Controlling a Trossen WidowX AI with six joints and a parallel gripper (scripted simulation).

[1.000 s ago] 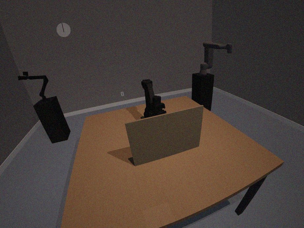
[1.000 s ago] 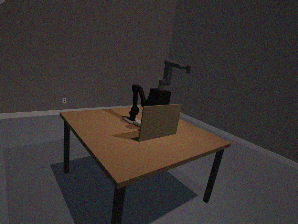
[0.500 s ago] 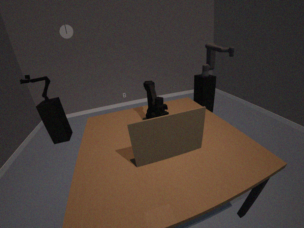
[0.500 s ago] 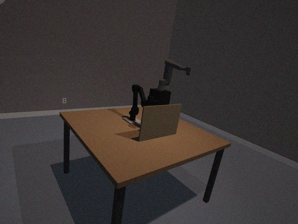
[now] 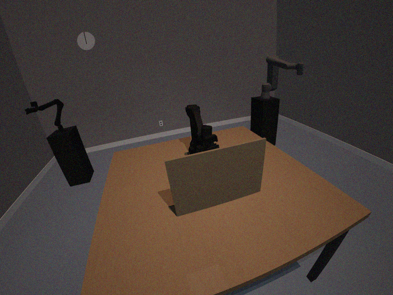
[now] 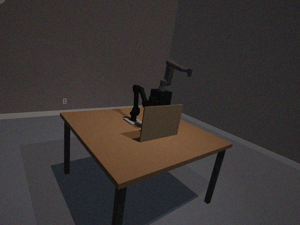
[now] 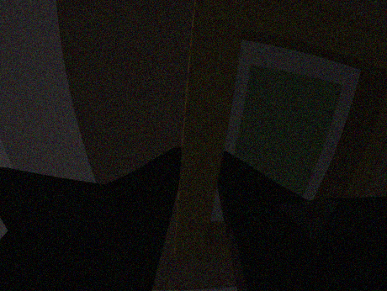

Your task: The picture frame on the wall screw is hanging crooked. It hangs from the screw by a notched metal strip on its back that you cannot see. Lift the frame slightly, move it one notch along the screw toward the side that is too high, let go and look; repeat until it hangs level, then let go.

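Now: the picture frame 5 cm below my gripper tip, 1 cm to the left of it and 1 cm ahead of it. The rest, counted from my gripper tip: wall panel 8 cm below, 2 cm ahead, 1 cm to the right.
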